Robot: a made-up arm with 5 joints. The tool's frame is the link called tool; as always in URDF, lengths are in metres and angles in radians. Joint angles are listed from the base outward.
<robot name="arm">
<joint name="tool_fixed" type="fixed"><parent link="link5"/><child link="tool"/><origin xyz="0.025 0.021 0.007" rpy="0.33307 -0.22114 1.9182"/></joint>
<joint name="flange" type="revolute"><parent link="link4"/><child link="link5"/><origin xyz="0.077 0.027 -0.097" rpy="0 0 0"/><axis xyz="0 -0.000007 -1"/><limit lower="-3.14" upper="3.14"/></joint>
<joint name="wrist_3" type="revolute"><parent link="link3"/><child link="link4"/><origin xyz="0.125 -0.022 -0.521" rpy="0 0 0"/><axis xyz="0 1 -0.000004"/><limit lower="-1.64" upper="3.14"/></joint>
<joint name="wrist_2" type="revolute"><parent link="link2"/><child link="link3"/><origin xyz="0.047 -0.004 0.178" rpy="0 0 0"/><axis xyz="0 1 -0.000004"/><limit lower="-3.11" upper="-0.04"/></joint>
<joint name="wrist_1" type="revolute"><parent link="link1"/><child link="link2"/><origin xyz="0.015 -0.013 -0.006" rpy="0 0 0"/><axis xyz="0 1 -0.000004"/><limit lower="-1.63" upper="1.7"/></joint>
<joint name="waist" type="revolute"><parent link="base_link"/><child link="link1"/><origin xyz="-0.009 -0.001 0.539" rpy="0 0 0"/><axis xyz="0 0 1"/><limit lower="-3.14" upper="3.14"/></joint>
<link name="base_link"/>
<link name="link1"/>
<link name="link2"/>
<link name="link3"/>
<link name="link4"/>
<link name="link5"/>
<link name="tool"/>
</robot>
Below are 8 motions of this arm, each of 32 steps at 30 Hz.
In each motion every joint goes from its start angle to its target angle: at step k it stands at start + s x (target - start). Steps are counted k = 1, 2, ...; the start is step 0. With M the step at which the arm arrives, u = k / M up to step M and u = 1 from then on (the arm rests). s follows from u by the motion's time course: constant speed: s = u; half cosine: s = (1 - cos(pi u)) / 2; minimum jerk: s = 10 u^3 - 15 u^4 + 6 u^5.
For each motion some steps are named. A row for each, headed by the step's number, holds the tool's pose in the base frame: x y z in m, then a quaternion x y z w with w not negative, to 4 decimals.
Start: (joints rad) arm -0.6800 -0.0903 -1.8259 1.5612 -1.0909
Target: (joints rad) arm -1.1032 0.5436 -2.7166 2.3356 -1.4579
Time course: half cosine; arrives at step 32
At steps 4, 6, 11, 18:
4: 0.4567 -0.3644 0.9500 0.0070 0.1562 0.9041 0.3978
6: 0.4492 -0.3733 0.9517 0.0193 0.1553 0.9041 0.3976
11: 0.4171 -0.4056 0.9572 0.0664 0.1477 0.9038 0.3960
18: 0.3479 -0.4529 0.9623 0.1475 0.1168 0.9013 0.3901

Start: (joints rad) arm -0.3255 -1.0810 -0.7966 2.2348 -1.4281
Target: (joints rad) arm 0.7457 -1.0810 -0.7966 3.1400 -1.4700
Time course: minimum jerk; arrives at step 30
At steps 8, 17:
8: 0.3390 -0.0538 0.8275 -0.3262 -0.1113 -0.9363 0.0673
17: 0.2712 0.1151 0.8333 -0.4874 -0.1853 -0.7851 0.3344

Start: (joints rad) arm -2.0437 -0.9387 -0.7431 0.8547 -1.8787
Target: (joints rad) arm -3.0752 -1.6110 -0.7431 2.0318 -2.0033
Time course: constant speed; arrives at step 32
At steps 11, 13, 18, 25, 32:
11: -0.3092 -0.2828 0.8964 0.1840 0.3402 0.5735 0.7221
13: -0.3123 -0.2509 0.9058 0.1965 0.3202 0.5582 0.7397
18: -0.3058 -0.1740 0.9263 0.2222 0.2682 0.5171 0.7818
25: -0.2658 -0.0810 0.9472 0.2443 0.1921 0.4533 0.8354
32: -0.1982 -0.0155 0.9587 0.2501 0.1152 0.3829 0.8818

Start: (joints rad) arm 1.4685 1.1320 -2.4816 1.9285 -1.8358
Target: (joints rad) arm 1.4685 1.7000 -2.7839 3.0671 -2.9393
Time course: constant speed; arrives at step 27
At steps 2, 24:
2: 0.0596 0.7099 0.4550 -0.2174 -0.2817 -0.3644 0.8605
24: 0.0774 0.6066 0.3342 -0.6756 -0.0076 0.0651 0.7343

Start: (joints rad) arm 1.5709 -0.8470 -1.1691 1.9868 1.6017
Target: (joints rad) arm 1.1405 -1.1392 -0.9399 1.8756 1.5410
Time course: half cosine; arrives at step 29
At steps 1, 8, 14, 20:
1: 0.0291 0.4277 0.9362 0.1932 0.0574 0.8050 0.5580
8: 0.0601 0.4153 0.9385 0.2026 0.0386 0.7877 0.5805
14: 0.1093 0.3893 0.9415 0.2157 0.0049 0.7563 0.6176
20: 0.1548 0.3569 0.9437 0.2250 -0.0319 0.7216 0.6540

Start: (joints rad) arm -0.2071 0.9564 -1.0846 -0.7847 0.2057
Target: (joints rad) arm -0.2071 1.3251 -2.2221 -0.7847 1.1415
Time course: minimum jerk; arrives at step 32
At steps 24, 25, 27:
24: 0.7213 -0.1780 0.3830 -0.2402 -0.6309 0.3768 0.6343
25: 0.7246 -0.1796 0.3934 -0.2379 -0.6443 0.3665 0.6277
27: 0.7288 -0.1817 0.4087 -0.2341 -0.6633 0.3518 0.6176

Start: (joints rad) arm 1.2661 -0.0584 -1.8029 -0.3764 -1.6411
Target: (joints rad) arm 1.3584 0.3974 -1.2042 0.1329 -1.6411
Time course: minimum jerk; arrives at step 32
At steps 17, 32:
17: 0.1627 0.7083 0.6994 0.6044 0.1113 -0.5880 0.5258
32: 0.1249 0.6744 0.3723 0.3474 -0.0363 -0.6270 0.6963

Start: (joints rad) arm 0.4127 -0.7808 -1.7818 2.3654 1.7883
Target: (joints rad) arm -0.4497 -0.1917 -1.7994 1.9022 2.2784
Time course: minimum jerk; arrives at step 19
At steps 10, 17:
10: 0.3890 -0.0693 1.0599 0.1541 -0.1919 -0.0686 0.9668
17: 0.4544 -0.2692 0.9631 0.1068 -0.2080 -0.3553 0.9050

